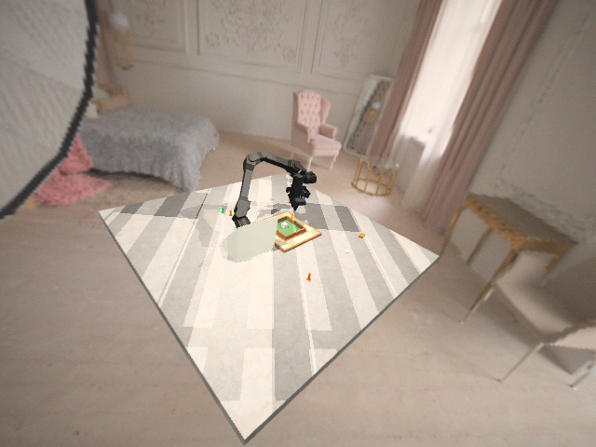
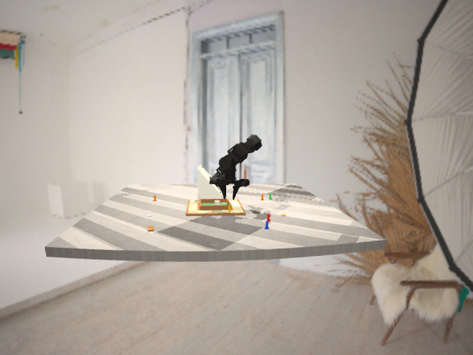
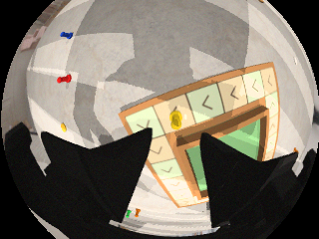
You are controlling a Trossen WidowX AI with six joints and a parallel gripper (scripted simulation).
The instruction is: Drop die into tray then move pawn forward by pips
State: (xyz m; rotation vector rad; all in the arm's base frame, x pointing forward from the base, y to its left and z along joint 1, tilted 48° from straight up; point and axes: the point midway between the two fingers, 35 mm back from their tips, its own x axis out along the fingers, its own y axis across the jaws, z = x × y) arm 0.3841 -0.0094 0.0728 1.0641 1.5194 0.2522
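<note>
The yellow pawn is 5 cm below my gripper tip. The rest, counted from my gripper tip: white die (12 cm behind, 5 cm to the right, 5 cm below); green dice tray (12 cm behind, 7 cm below, 6 cm to the right); red pawn (16 cm to the left, 15 cm ahead, 6 cm below).
</note>
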